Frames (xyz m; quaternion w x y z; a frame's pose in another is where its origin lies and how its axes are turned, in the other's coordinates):
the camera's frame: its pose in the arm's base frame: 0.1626 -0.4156 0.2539 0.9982 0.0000 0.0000 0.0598
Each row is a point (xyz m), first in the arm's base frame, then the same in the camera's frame.
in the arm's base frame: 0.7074 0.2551 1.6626
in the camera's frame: 0.6210 0.6009 1.4087
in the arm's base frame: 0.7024 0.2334 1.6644
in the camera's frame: 0.6134 0.5799 1.4105
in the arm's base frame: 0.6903 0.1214 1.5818
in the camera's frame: 0.5880 0.4702 1.3279
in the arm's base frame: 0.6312 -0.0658 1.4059
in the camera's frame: 0.5070 0.2914 1.1520
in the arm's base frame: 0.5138 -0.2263 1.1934
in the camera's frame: 0.3713 0.1460 0.9395
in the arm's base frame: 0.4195 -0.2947 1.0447
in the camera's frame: 0.2695 0.0894 0.7908
